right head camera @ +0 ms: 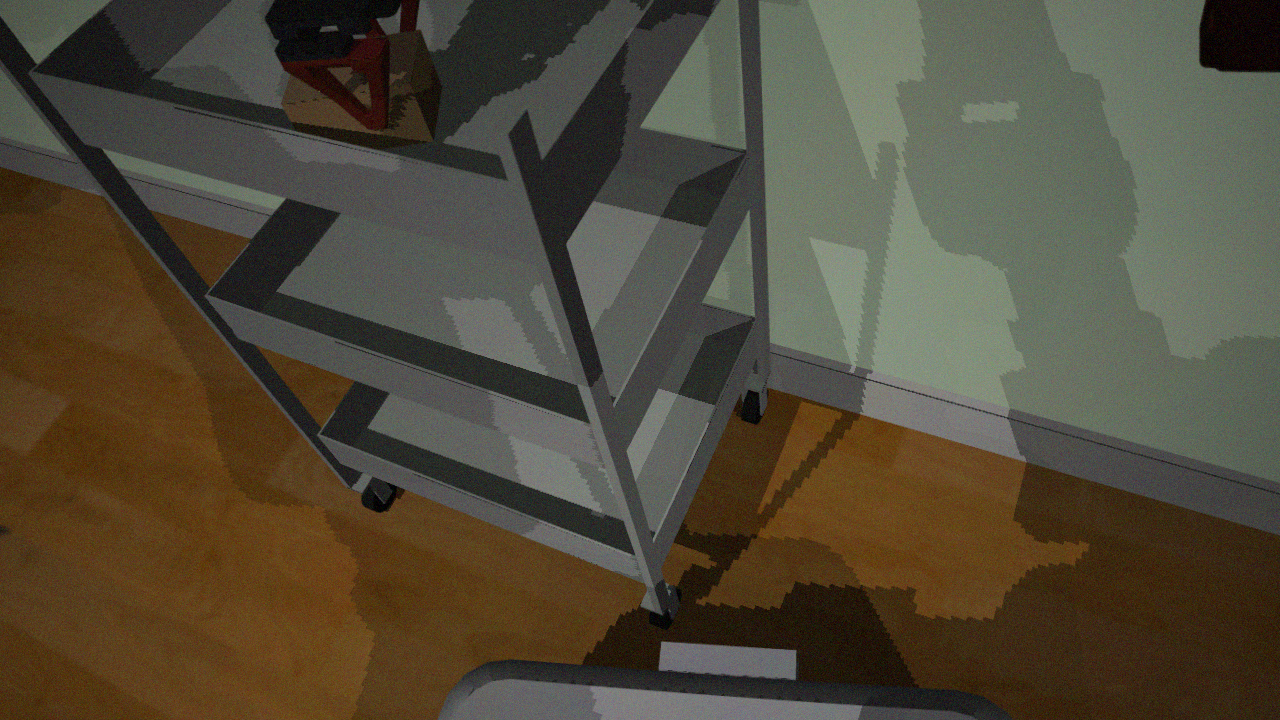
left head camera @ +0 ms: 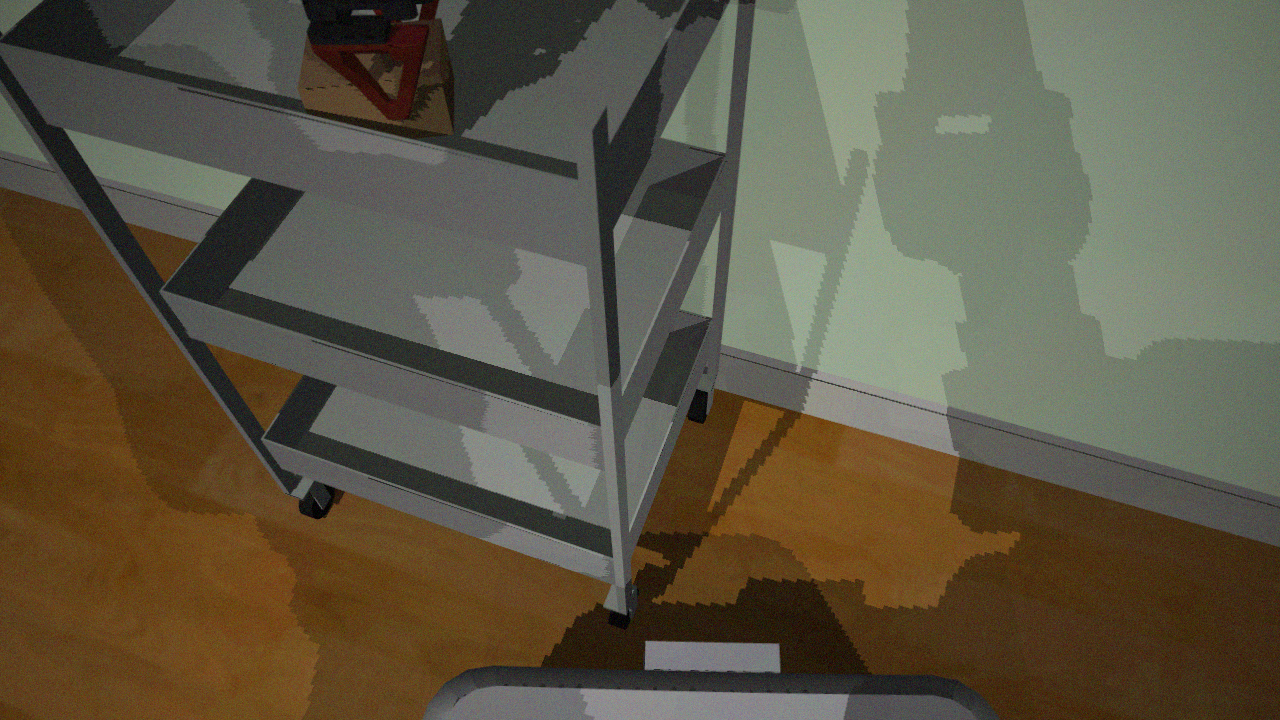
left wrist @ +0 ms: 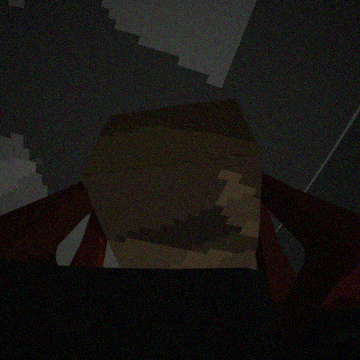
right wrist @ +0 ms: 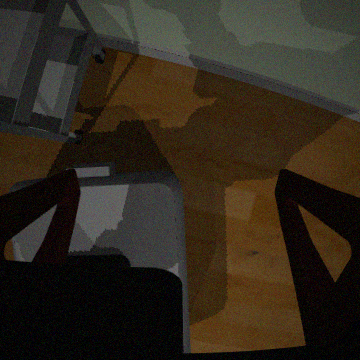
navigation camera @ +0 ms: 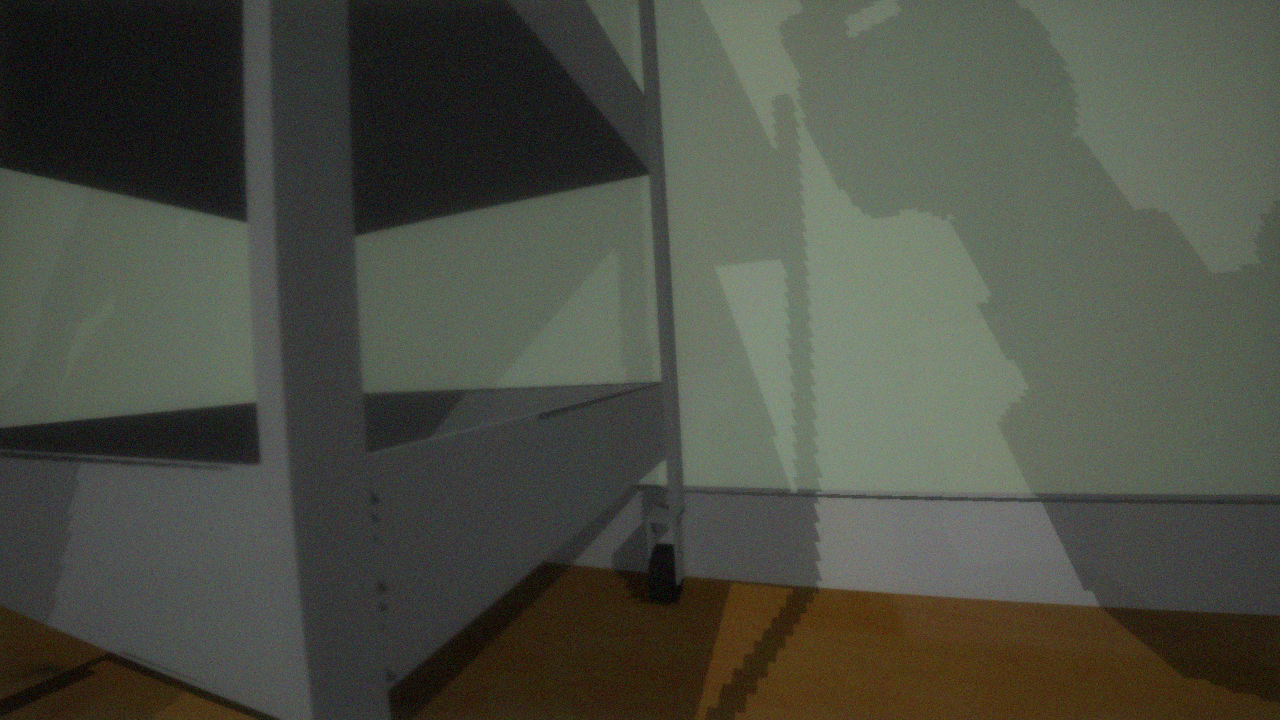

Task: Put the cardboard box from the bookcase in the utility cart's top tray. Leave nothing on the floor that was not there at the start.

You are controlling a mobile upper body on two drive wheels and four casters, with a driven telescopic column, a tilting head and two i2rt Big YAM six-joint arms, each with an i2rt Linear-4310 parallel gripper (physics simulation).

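Places are measured from the left arm's base along level axes (x ahead, y left, z up), in centimetres.
Where they show: left gripper, fingertip midpoint: [right head camera: 390, 96] [left head camera: 407, 86] [left wrist: 179, 179]; right gripper, fingertip midpoint: [right wrist: 177, 179].
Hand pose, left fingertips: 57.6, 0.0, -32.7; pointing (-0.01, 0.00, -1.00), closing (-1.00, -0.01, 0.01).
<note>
Things, the pixels of their centre, and the offset from my left fingertips, as dx, dy, dz. "pt": a spot on its surface instead.
- cardboard box, body centre: [left wrist: 184, 213] [left head camera: 380, 83] [right head camera: 365, 95] -0.2, +1.7, +0.5
- cart's top tray, surface spot: [left head camera: 268, 152] [right head camera: 257, 164] pt -6.6, +7.8, +0.1
The cardboard box [left head camera: 435, 76] [right head camera: 416, 85] [left wrist: 175, 200] is a small brown block at the upper left of both head views. My left gripper [left head camera: 407, 80] [left wrist: 179, 179] is shut on it, with one red finger on each side. In the head views the box appears over the near side of the cart's top tray [left head camera: 268, 152] [right head camera: 268, 161], by its front wall. Whether its underside touches the tray floor is hidden. My right gripper [right wrist: 177, 179] is open and empty, low in the right wrist view; a dark red part of it shows at the right head view's top right edge.
The grey three-tier utility cart [left head camera: 610, 358] [right head camera: 577, 331] [right wrist: 37, 65] [navigation camera: 313, 358] stands on casters near the pale green wall [left head camera: 1181, 223]. My base [left head camera: 716, 702] [right head camera: 733, 702] is close to its near right corner post. The bookcase does not show.
</note>
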